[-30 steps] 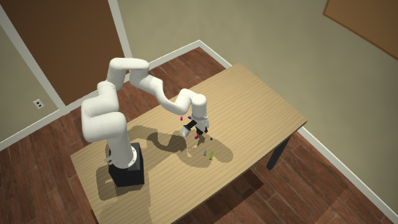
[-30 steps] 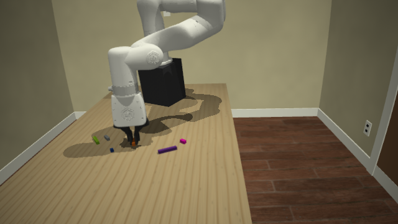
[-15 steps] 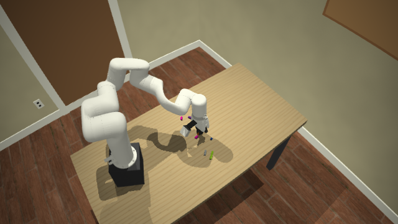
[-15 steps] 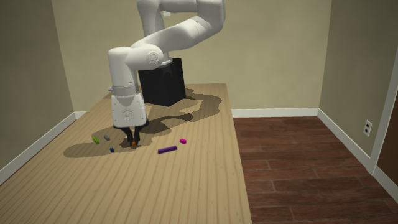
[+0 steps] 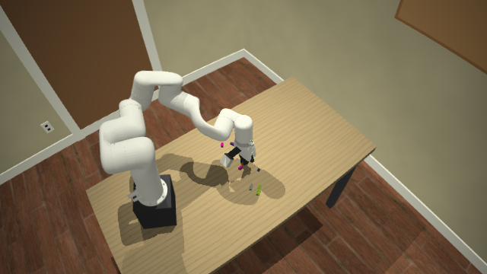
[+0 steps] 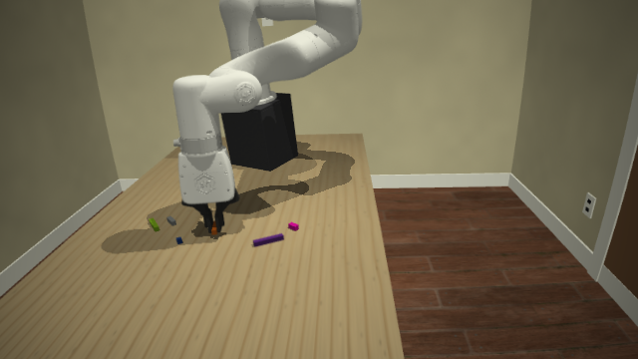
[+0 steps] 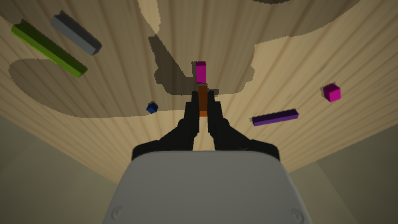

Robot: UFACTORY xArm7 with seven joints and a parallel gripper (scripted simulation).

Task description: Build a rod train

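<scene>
Now: the orange rod 2 cm below my hand. Round my hand: grey rod: 12 cm to the right, 5 cm behind, 3 cm below; then small blue rod: 7 cm to the right, 3 cm below, 3 cm ahead; then purple rod: 11 cm to the left, 3 cm below, 3 cm ahead.
</scene>
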